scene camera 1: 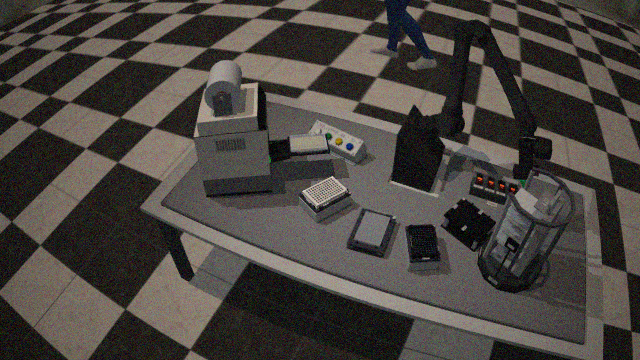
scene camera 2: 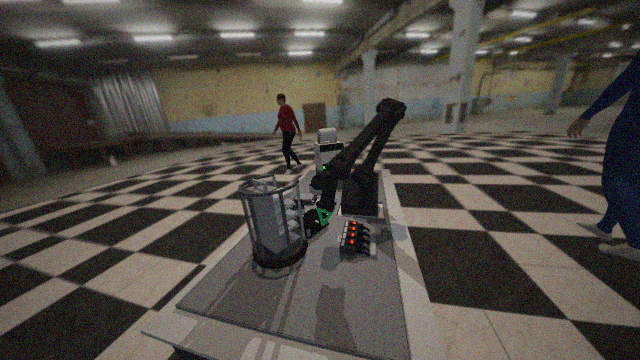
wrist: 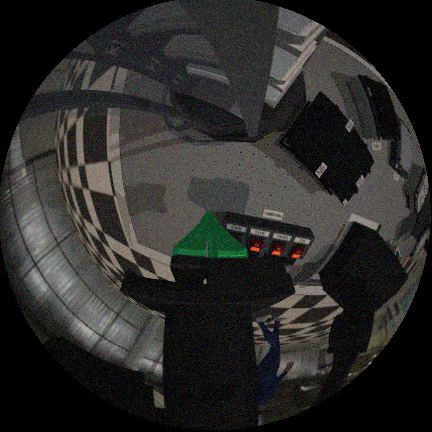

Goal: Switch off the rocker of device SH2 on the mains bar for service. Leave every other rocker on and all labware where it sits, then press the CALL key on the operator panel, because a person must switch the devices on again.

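Frame: origin at the arm's base, x ahead, y left, z up, level; centimetres.
Seen in the pictures: gripper, fingertip midpoint: [scene camera 2: 322, 225] [wrist: 207, 215]; arm's base at its link origin: [scene camera 1: 422, 130] [scene camera 2: 365, 184] [wrist: 361, 298].
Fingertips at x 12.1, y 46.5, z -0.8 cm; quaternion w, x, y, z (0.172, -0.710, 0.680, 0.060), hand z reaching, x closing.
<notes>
Offsets run from my fingertips to a thing's top centre. "spot": to the spot under its first point.
The mains bar [scene camera 1: 484, 193] [scene camera 2: 352, 248] [wrist: 294, 230] lies near the table's back edge. Its rockers glow orange in both scene views. In the wrist view three rockers glow orange; the leftmost is dark red and partly hidden by the green fingertips. The labels are small and blurred; I cannot surely tell which reads SH2. My gripper [scene camera 2: 324, 216] [wrist: 207, 215] is shut and empty, its green tips above the table, beside the bar's left end in the wrist view. The operator panel @(dy -77.5, dx -2.3, dz -5.8 cm) [scene camera 1: 358, 145] has green, yellow and blue keys; its lettering is unreadable.
A round caged plate tower @(dy +2.3, dx +21.2, dz +21.0 cm) [scene camera 1: 520, 240] [scene camera 2: 275, 225] stands near the bar. A black nest @(dy -17.4, dx +13.5, dz -6.6 cm) [scene camera 1: 469, 223] [wrist: 327, 145] lies beside it. Labware @(dy -67.1, dx +26.2, dz -7.2 cm) [scene camera 1: 325, 194] @(dy -47.3, dx +30.8, dz -10.7 cm) [scene camera 1: 372, 231] @(dy -29.7, dx +30.6, dz -7.2 cm) [scene camera 1: 422, 245] sits along the front. A large grey device @(spot: dy -95.9, dx +37.1, dz +4.1 cm) [scene camera 1: 232, 155] with an extended tray is at left.
</notes>
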